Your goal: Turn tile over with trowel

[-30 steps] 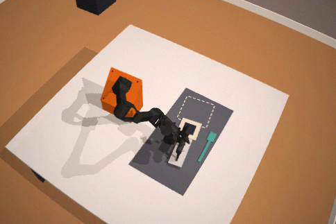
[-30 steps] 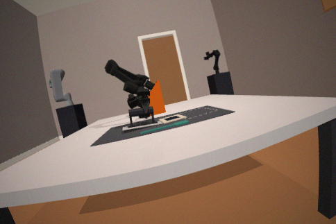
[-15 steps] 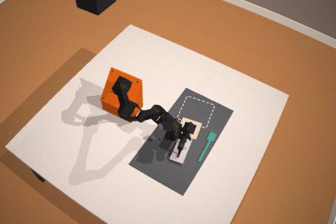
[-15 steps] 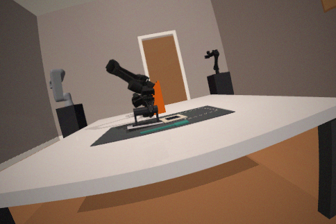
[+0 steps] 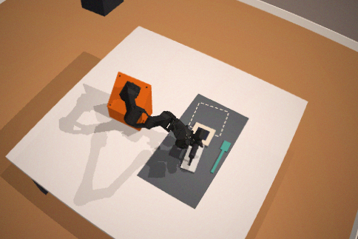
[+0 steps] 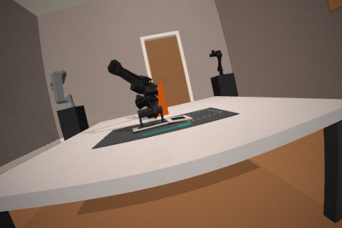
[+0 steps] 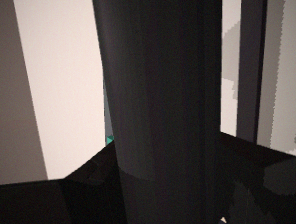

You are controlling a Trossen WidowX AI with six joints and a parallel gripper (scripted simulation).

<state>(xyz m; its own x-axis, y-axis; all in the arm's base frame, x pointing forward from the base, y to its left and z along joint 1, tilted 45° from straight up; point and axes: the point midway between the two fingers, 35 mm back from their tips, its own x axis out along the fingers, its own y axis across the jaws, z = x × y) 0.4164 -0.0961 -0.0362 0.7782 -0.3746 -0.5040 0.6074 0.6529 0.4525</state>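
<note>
My gripper tip is 8 cm above the grey mat, 4 cm to the right of it and 4 cm past it. Round my gripper tip: cream tile 11 cm to the left, 5 cm below, 5 cm behind; teal trowel 10 cm ahead, 6 cm to the left, 5 cm below.
</note>
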